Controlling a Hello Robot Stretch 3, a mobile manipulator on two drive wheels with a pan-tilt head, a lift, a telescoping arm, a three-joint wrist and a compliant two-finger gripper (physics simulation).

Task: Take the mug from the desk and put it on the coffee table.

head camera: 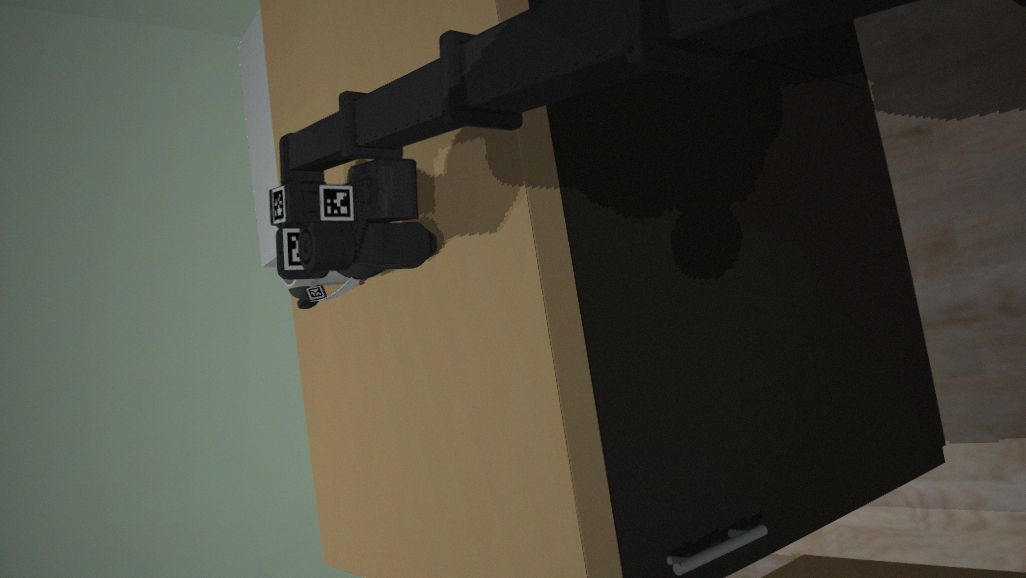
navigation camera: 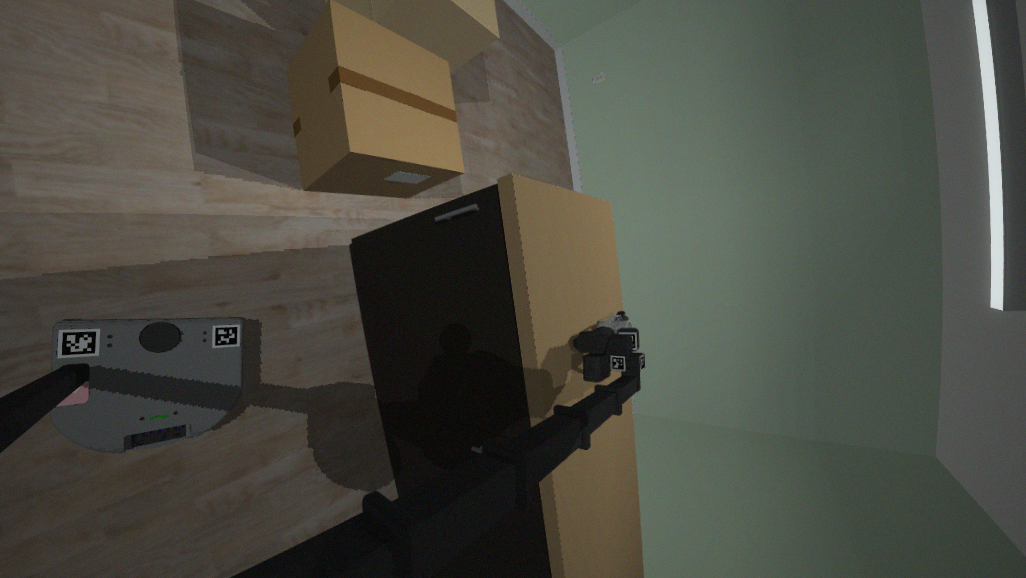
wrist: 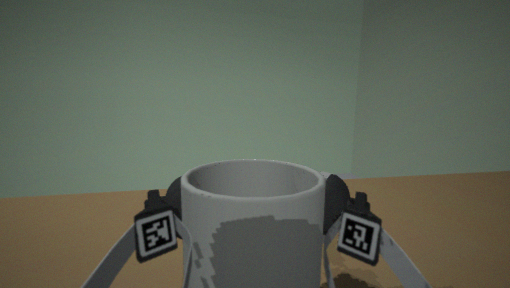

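Seen in the pictures: robot's base, link origin: (navigation camera: 161, 335).
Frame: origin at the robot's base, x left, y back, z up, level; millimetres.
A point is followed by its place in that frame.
The mug (wrist: 250, 240), light grey and round, stands upright between the two fingertips in the wrist view, its rim up. My gripper (wrist: 262, 195) @[x -918, y 30, z 970 mm] (head camera: 331, 280) (navigation camera: 615, 324) @[x -918, y 30, z 970 mm] is shut on it, with a finger pad against each side. In the head and navigation views the wrist hides nearly all of the mug. The gripper is over the far part of a wooden top (head camera: 445, 373) @[x -672, y -111, z 910 mm] (navigation camera: 567, 251) @[x -676, y -200, z 910 mm] (wrist: 450, 220) on a dark cabinet. Whether the mug's base touches this top is hidden. I cannot tell whether this is the desk. No coffee table can be made out for certain.
A white piece of furniture (head camera: 256, 143) @[x -2687, y 485, z 450 mm] stands behind the wooden top, near the green wall (head camera: 143, 287) @[x -2930, y -32, z 822 mm]. My arm (head camera: 402, 93) @[x -443, y 110, z 1074 mm] (navigation camera: 560, 430) @[x -318, y 86, z 1074 mm] reaches across the top. Cardboard boxes (navigation camera: 402, 125) @[x -517, y -679, z 407 mm] (navigation camera: 470, 28) stand on the floor past the cabinet's end. My base (navigation camera: 193, 380) @[x -64, y 111, z 160 mm] is beside its dark front.
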